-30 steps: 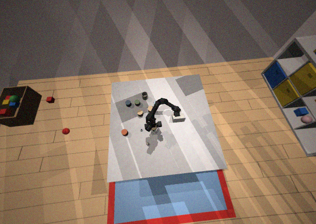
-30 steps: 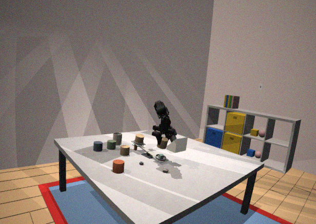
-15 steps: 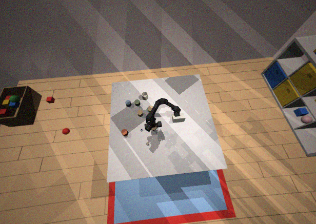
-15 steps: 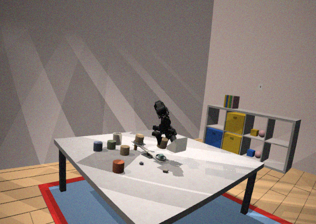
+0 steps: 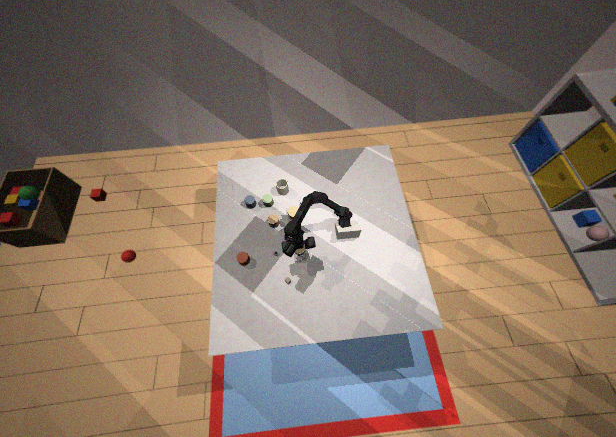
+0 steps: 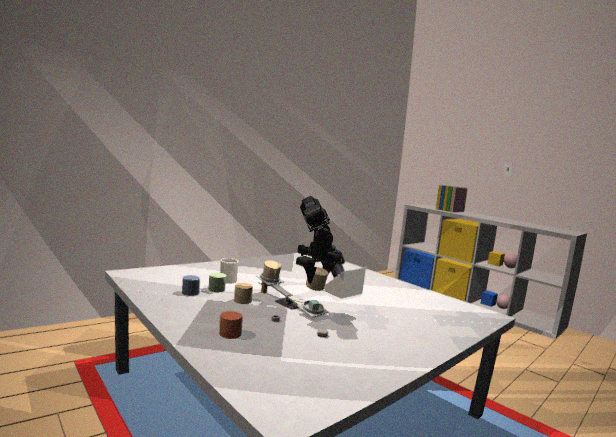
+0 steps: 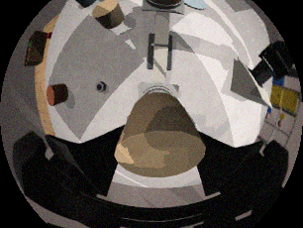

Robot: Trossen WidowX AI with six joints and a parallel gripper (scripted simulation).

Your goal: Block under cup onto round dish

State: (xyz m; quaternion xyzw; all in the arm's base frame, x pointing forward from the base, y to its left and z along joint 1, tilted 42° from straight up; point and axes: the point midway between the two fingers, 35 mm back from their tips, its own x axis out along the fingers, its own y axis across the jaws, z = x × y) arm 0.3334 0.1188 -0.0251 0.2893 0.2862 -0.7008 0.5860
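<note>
Right now my gripper tip is 10 cm above the grey-green block. Round my gripper tip: small balance 14 cm to the right, 11 cm below, 1 cm behind; dark ring 15 cm ahead, 13 cm below, 5 cm to the right; red-brown cup 34 cm ahead, 10 cm below, 8 cm to the right.
</note>
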